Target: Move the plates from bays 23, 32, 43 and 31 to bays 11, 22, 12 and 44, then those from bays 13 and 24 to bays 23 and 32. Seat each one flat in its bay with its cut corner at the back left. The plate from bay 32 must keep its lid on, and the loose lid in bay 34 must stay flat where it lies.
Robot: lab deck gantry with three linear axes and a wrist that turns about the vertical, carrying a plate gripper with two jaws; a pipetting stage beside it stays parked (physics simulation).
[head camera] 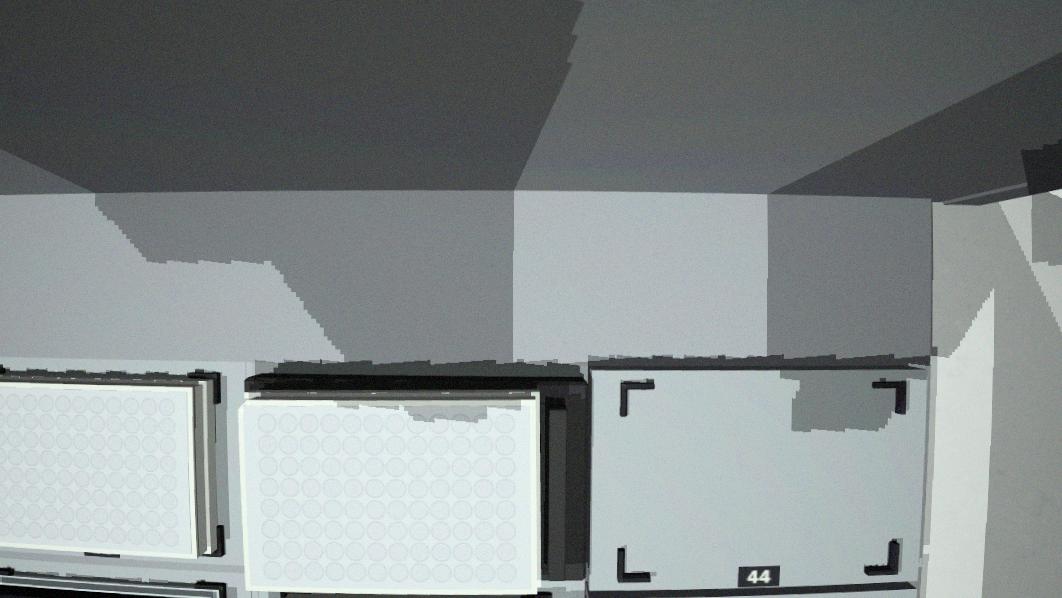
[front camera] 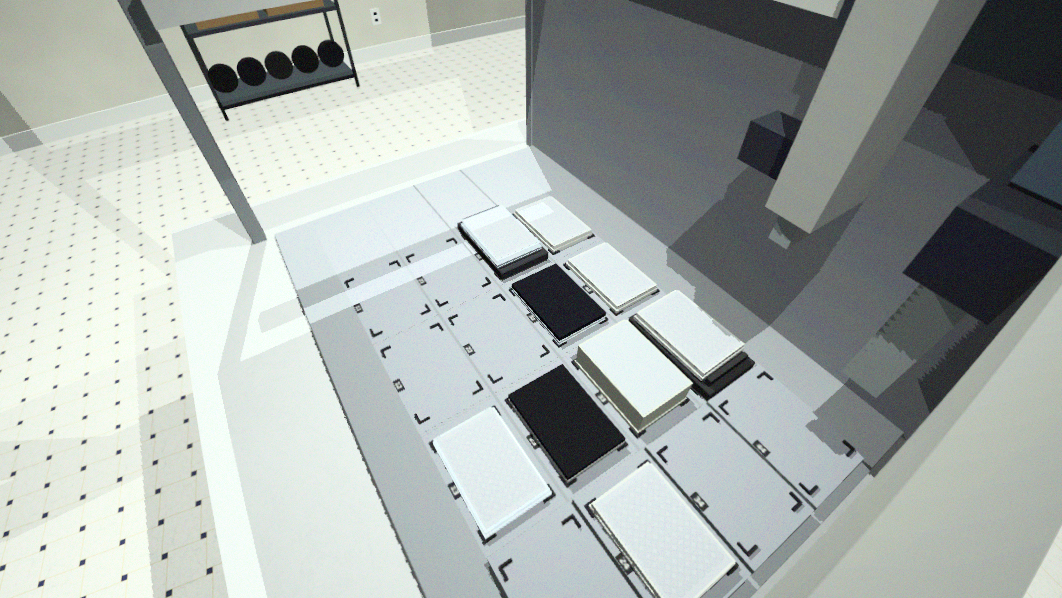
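Where they show: gripper, between the fingertips: [front camera: 887, 356]; robot's base, origin of its link: [front camera: 347, 282].
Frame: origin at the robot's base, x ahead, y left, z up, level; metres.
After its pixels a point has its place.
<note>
In the front view, a black plate [front camera: 566, 423] {x 0.401, y 0.145, z 0.017 m} lies in bay 23 and another black plate [front camera: 557, 300] {x 0.233, y 0.254, z 0.017 m} in bay 32; its lid is not distinguishable. White plates stand raised on dark bases: one plate [front camera: 501, 236] {x 0.078, y 0.249, z 0.036 m} in bay 31, another plate [front camera: 687, 332] {x 0.393, y 0.356, z 0.037 m} [head camera: 390, 494] {x 0.391, y 0.367, z 0.037 m} in bay 43. A white plate [front camera: 491, 471] {x 0.401, y 0.041, z 0.014 m} lies in bay 13 and a white plate [front camera: 661, 531] {x 0.556, y 0.150, z 0.029 m} in bay 24. Bays 11 [front camera: 386, 297] {x 0.067, y 0.042, z 0.000 m}, 12 [front camera: 431, 371] {x 0.232, y 0.043, z 0.000 m}, 22 [front camera: 497, 338] {x 0.233, y 0.147, z 0.000 m} and 44 [front camera: 787, 430] {x 0.560, y 0.364, z 0.015 m} [head camera: 743, 475] {x 0.547, y 0.367, z 0.015 m} hold no plate. In bay 34 [front camera: 728, 479] {x 0.558, y 0.256, z 0.015 m} no lid can be made out. Cut corners are unclear. The gripper's jaws do not show.
A tall pale plate [front camera: 631, 371] {x 0.399, y 0.246, z 0.042 m} stands in bay 33. Low white plates stand in bay 41 [front camera: 553, 222] {x 0.073, y 0.360, z 0.014 m} and bay 42 [front camera: 611, 274] {x 0.233, y 0.360, z 0.014 m} [head camera: 96, 468] {x 0.240, y 0.365, z 0.014 m}. A beige column [front camera: 854, 111] {x 0.461, y 0.328, z 0.380 m} hangs above the deck's back side. The grey back wall [front camera: 631, 111] {x 0.086, y 0.500, z 0.191 m} [head camera: 297, 96] {x 0.388, y 0.499, z 0.113 m} rises behind the bays.
</note>
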